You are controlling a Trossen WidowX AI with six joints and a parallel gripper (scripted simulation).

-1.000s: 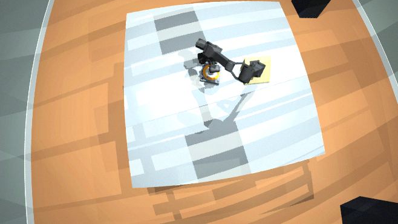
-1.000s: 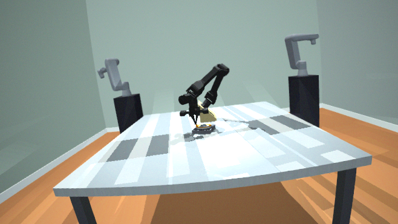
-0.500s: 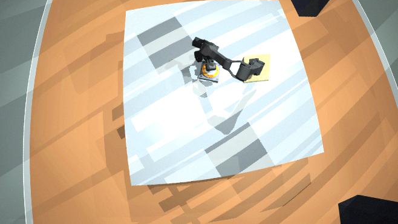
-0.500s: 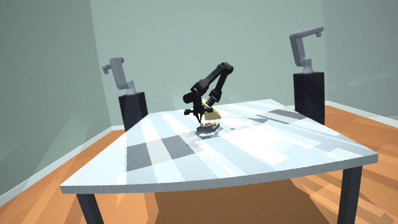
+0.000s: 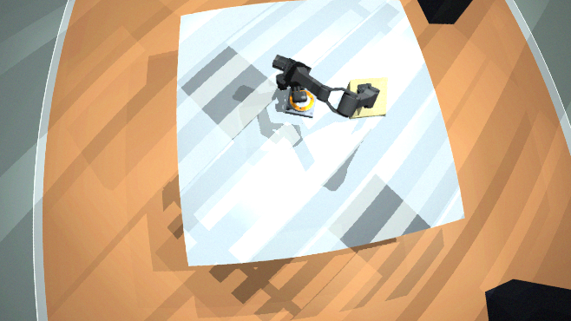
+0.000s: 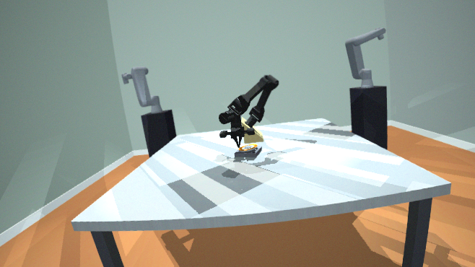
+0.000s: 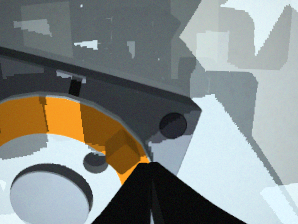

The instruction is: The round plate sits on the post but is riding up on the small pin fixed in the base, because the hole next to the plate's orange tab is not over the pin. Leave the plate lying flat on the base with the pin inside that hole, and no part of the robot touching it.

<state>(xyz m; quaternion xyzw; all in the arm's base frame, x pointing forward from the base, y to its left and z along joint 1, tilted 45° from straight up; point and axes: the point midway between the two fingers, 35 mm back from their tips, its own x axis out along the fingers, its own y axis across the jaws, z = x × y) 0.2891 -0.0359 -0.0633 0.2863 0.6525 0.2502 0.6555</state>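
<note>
My gripper tip is 50 mm to the right of the base, 20 mm past it and 20 mm above it.
</note>
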